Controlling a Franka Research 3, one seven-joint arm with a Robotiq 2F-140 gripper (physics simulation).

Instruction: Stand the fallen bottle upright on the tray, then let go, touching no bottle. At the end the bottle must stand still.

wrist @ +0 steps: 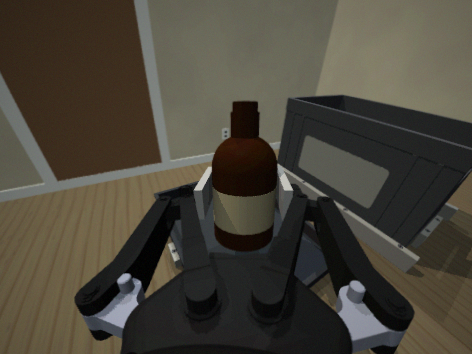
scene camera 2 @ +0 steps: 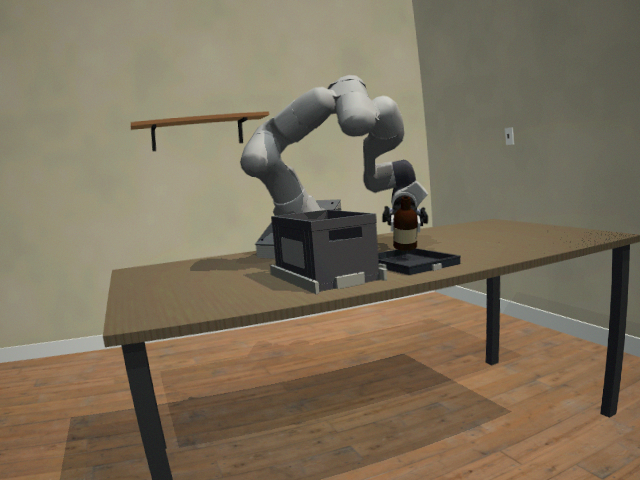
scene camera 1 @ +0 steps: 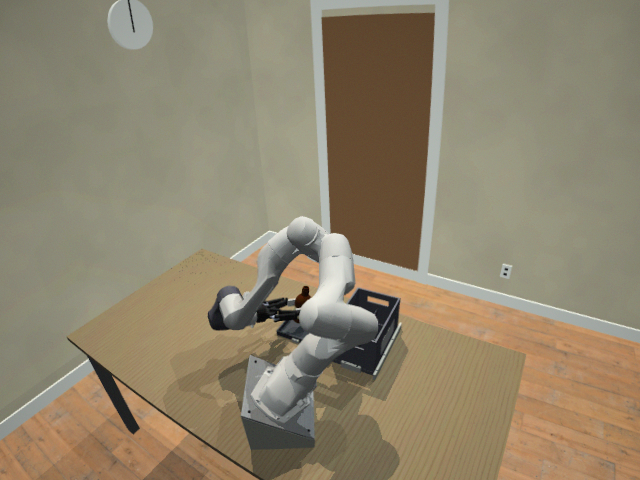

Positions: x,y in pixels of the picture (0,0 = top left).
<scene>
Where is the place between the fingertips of the gripper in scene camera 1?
307,305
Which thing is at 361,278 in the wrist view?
The gripper.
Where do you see a brown bottle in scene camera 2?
405,230
</scene>
